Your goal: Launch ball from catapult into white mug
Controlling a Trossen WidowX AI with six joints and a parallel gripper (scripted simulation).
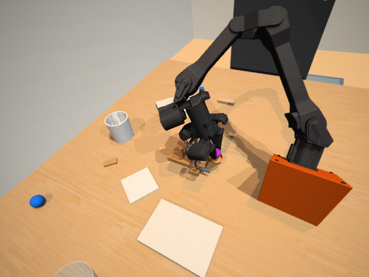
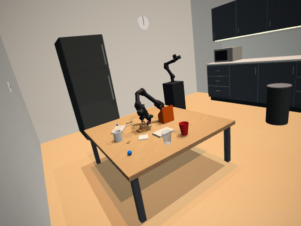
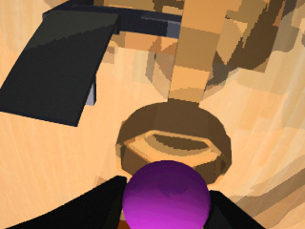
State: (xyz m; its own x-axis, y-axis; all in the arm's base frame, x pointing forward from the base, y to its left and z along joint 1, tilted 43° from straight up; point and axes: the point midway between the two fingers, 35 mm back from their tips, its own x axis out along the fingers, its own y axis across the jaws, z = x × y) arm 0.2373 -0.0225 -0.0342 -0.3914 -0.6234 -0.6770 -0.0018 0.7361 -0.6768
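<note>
Right now the purple ball is 1 cm above my gripper tip. Round my gripper tip: wooden catapult (7 cm ahead, 2 cm to the left, 2 cm below); then white mug (42 cm ahead, 4 cm below); then red cup (45 cm to the left, 10 cm behind, 4 cm below).
</note>
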